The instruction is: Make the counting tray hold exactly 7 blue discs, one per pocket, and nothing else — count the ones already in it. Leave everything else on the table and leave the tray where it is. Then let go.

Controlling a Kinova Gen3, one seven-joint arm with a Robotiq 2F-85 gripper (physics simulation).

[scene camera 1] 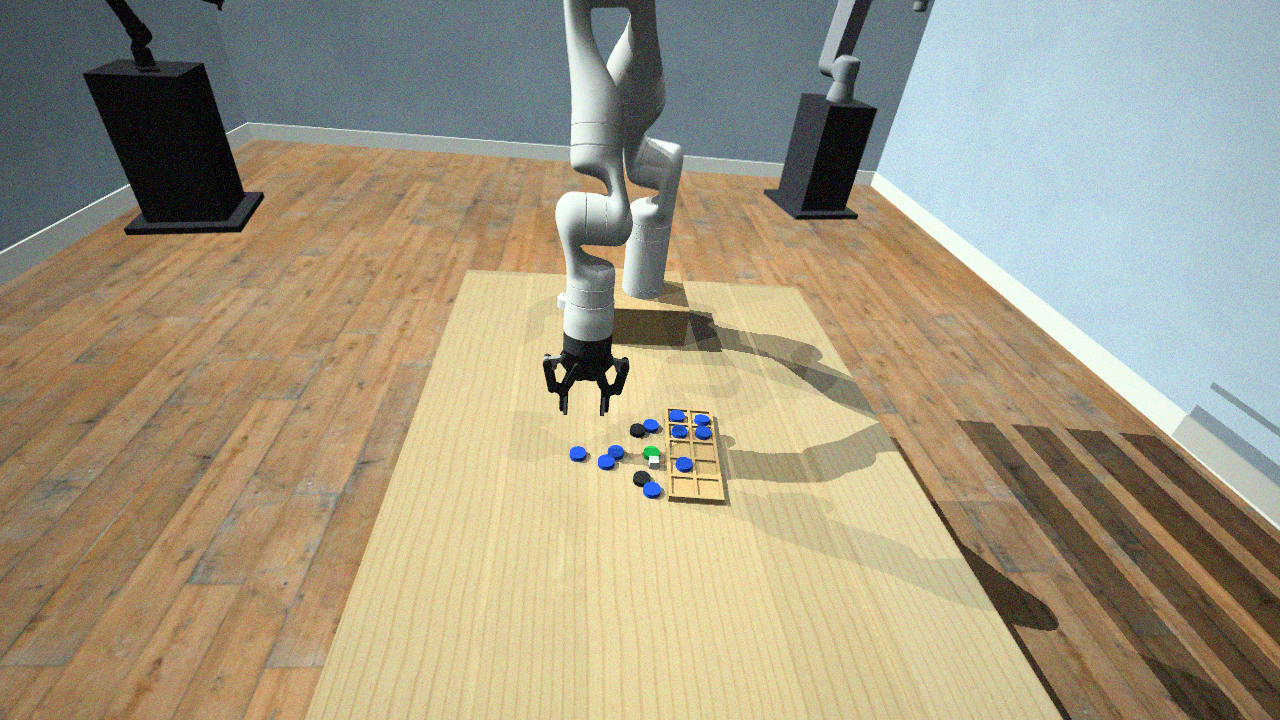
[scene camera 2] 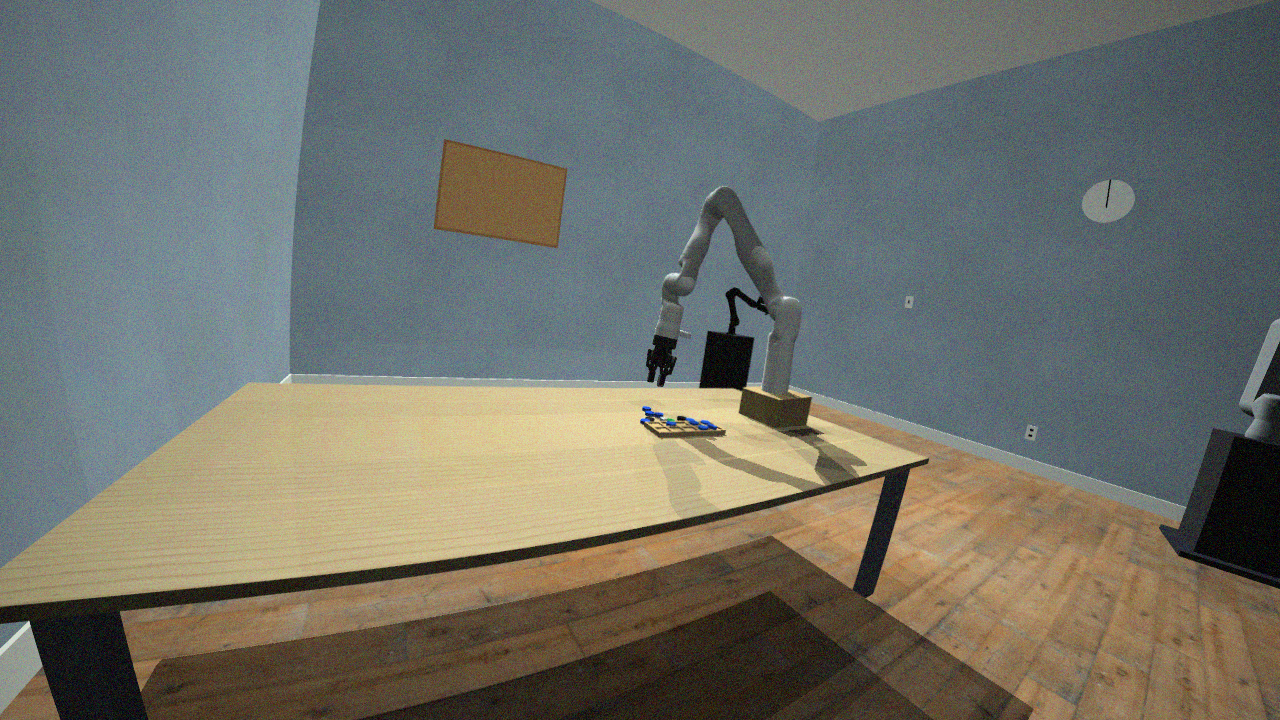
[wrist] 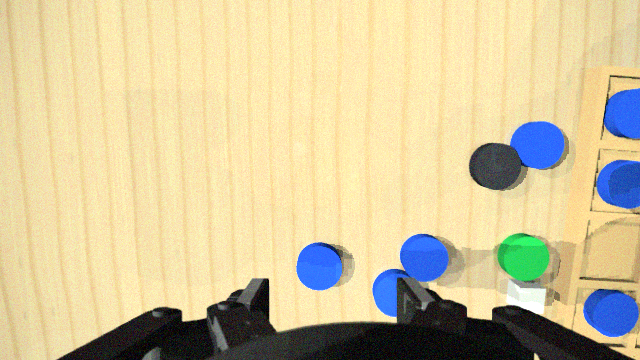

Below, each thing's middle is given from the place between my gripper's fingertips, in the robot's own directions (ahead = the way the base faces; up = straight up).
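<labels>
Distances counted from my hand: green disc (wrist: 524, 257), 3 cm ahead, 12 cm to the left, 8 cm below; wooden counting tray (scene camera 1: 703, 485), 5 cm ahead, 19 cm to the left, 8 cm below; small white cube (wrist: 530, 295), which I see 6 cm ahead, 11 cm to the left, 8 cm below.
</labels>
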